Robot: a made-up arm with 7 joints. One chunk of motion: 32 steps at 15 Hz.
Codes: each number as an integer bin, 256 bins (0 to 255) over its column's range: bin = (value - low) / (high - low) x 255, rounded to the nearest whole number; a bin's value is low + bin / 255 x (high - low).
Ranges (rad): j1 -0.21..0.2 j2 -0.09..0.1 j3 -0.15..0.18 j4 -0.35..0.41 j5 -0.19..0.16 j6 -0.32..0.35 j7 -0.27..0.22
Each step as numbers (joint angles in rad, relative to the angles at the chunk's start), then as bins.
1 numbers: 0.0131 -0.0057 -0.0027 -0.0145 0.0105 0.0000 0.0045
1 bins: 139 113 114 113 146 122 143
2 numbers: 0.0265 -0.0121 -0.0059 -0.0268 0.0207 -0.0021 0.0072
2 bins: 147 105 111 108 154 121 144
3 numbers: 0.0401 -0.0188 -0.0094 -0.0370 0.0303 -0.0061 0.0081
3 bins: 156 96 109 105 161 119 145
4 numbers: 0.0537 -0.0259 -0.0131 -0.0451 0.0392 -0.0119 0.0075
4 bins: 164 86 106 102 167 117 144
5 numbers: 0.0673 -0.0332 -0.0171 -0.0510 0.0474 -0.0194 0.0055
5 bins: 172 76 103 100 173 114 143
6 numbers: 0.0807 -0.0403 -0.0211 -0.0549 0.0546 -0.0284 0.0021
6 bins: 181 67 100 99 178 111 142
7 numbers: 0.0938 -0.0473 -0.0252 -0.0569 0.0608 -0.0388 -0.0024
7 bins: 189 57 96 98 183 107 139
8 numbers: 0.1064 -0.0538 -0.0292 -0.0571 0.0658 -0.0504 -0.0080
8 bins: 197 49 93 98 186 103 136
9 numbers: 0.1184 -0.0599 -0.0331 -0.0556 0.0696 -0.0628 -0.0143
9 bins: 204 40 90 99 189 98 133
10 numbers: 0.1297 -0.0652 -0.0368 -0.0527 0.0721 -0.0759 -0.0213
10 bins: 211 33 87 100 191 93 129
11 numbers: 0.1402 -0.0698 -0.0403 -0.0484 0.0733 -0.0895 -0.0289
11 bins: 218 27 85 101 192 88 125
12 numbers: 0.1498 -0.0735 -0.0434 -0.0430 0.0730 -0.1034 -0.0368
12 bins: 224 22 82 103 192 82 121
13 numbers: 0.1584 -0.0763 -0.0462 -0.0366 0.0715 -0.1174 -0.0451
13 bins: 229 18 80 105 191 77 117
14 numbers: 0.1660 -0.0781 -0.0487 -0.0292 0.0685 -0.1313 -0.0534
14 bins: 234 16 78 108 188 72 113
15 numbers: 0.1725 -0.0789 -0.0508 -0.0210 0.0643 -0.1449 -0.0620
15 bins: 238 15 77 110 185 67 108
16 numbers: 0.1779 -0.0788 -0.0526 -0.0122 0.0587 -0.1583 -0.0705
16 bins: 241 15 75 113 181 62 104
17 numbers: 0.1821 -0.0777 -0.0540 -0.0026 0.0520 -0.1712 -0.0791
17 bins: 244 17 74 117 176 57 99
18 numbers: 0.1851 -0.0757 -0.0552 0.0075 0.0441 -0.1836 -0.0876
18 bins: 246 19 73 120 171 52 95
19 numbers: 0.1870 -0.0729 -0.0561 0.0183 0.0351 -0.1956 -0.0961
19 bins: 247 23 73 124 164 47 90
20 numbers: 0.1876 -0.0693 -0.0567 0.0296 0.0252 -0.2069 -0.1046
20 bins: 247 28 72 127 157 43 86
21 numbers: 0.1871 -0.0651 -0.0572 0.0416 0.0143 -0.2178 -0.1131
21 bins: 247 33 72 131 149 39 82
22 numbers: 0.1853 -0.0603 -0.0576 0.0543 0.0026 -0.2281 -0.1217
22 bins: 246 40 71 136 140 35 77
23 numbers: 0.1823 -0.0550 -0.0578 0.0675 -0.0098 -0.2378 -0.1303
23 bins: 244 47 71 140 131 31 73
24 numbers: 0.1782 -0.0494 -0.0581 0.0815 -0.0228 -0.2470 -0.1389
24 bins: 241 54 71 145 122 28 68
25 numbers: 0.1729 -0.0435 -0.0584 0.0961 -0.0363 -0.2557 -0.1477
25 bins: 238 62 71 150 112 24 64
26 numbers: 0.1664 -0.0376 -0.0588 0.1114 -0.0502 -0.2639 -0.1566
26 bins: 234 70 70 155 102 21 59
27 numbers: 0.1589 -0.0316 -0.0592 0.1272 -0.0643 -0.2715 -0.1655
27 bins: 229 78 70 160 92 18 54
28 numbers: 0.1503 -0.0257 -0.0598 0.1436 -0.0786 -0.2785 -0.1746
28 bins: 224 86 70 166 81 16 50
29 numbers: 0.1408 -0.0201 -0.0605 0.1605 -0.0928 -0.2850 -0.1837
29 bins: 218 94 69 171 71 13 45
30 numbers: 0.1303 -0.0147 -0.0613 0.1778 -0.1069 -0.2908 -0.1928
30 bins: 212 101 69 177 61 11 40
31 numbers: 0.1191 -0.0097 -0.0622 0.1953 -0.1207 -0.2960 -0.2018
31 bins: 205 108 68 183 50 9 35
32 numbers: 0.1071 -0.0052 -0.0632 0.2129 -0.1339 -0.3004 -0.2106
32 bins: 197 114 67 189 41 7 31
